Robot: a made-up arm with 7 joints.
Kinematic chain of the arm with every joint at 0, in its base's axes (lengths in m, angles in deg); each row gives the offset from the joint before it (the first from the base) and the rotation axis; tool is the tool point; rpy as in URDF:
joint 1: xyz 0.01 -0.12 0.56 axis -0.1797 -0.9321 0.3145
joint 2: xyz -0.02 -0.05 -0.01 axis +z
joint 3: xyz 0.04 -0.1 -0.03 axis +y
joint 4: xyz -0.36 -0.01 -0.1 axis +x
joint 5: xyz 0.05 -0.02 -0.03 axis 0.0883 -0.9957 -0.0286
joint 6: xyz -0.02 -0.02 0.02 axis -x
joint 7: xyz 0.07 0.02 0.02 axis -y
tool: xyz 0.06 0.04 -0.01 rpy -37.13 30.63 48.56
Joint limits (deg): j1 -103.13..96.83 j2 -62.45..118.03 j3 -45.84..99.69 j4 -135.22..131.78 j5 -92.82..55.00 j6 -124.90..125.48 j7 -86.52..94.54
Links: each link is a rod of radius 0.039 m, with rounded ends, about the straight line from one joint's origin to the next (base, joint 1, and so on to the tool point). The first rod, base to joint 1, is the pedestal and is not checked.
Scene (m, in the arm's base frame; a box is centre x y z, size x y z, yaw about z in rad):
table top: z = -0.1
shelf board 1: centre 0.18 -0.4 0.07 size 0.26 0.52 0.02 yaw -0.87
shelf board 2: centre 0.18 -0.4 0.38 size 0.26 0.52 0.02 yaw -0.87
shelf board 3: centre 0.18 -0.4 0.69 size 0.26 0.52 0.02 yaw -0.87
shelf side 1: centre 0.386 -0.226 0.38 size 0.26 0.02 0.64 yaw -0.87
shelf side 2: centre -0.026 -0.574 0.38 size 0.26 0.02 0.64 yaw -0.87
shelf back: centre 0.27 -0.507 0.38 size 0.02 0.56 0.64 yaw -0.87
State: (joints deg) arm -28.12 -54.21 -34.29 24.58 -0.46 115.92 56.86
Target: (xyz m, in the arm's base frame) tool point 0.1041 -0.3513 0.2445
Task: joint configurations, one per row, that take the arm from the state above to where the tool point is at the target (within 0.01 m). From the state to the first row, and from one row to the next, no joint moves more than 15 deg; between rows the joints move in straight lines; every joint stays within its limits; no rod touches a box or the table.
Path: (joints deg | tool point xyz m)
1: -17.43 -51.73 -36.21 30.51 8.78 117.51 42.58 | -0.1813 -0.1804 0.3002
2: -6.74 -49.26 -38.14 36.43 18.03 119.11 28.30 | -0.1366 -0.2212 0.2893
3: 3.96 -46.78 -40.07 42.36 27.27 120.70 14.02 | -0.0936 -0.2595 0.2773
4: 14.65 -44.30 -41.99 48.29 36.51 122.29 -0.26 | -0.0439 -0.2958 0.2618
5: 25.34 -41.83 -43.92 54.21 45.76 123.89 -14.54 | 0.0210 -0.3280 0.2475
6: 36.03 -39.35 -45.84 60.14 55.00 125.48 -28.82 | 0.1041 -0.3513 0.2445

